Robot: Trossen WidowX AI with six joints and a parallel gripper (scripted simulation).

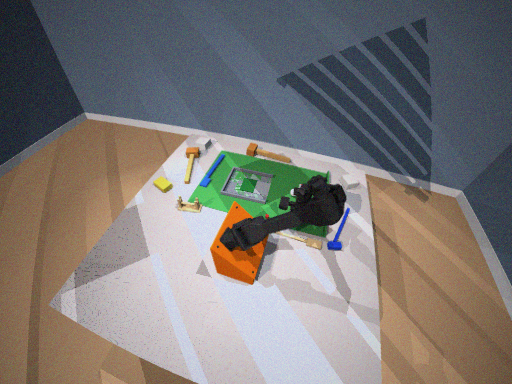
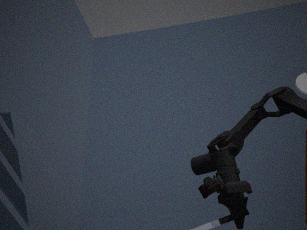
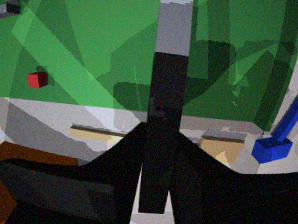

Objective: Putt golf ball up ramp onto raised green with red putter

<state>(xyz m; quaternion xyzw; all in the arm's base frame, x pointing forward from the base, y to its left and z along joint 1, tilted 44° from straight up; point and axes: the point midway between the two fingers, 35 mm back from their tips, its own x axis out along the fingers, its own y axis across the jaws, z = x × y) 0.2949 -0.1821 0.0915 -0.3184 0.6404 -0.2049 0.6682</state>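
The red putter lies 120 mm ahead of my gripper tip and 20 mm to the left of it. Round my gripper tip: white golf ball: 200 mm ahead, 80 mm to the left, 50 mm below; then wooden stick: 70 mm below, 60 mm behind, 50 mm to the right; then green putting mat: 230 mm to the left, 190 mm ahead, 70 mm below.
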